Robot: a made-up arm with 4 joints.
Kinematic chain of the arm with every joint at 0, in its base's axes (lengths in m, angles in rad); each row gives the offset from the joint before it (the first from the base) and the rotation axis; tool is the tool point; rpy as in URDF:
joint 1: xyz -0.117 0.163 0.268 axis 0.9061 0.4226 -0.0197
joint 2: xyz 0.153 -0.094 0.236 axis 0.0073 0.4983 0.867
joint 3: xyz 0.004 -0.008 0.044 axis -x
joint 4: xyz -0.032 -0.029 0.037 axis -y
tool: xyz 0.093 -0.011 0.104 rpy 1.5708 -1.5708 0
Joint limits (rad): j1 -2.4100..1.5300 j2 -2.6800..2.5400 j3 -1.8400..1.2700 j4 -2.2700..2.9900
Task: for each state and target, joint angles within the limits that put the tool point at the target. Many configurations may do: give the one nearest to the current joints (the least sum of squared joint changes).
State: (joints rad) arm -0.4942 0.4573 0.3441 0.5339
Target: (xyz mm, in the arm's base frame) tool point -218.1 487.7 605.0
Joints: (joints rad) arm -1.0580 0.1013 0.2912 1.0062
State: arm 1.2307 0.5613 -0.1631 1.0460
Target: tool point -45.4 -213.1 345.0
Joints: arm 0.9469 -0.2816 -0.6287 1.5003
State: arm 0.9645 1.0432 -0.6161 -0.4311
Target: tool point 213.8 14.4 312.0
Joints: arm 0.7818 1.0315 -0.6831 -0.7602
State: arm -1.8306 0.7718 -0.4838 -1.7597
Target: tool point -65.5 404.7 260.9
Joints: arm -2.0225 1.6881 -0.5140 -1.2636
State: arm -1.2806 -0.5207 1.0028 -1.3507
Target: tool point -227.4 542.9 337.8
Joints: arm -2.0327 -0.7630 1.0899 -1.4158
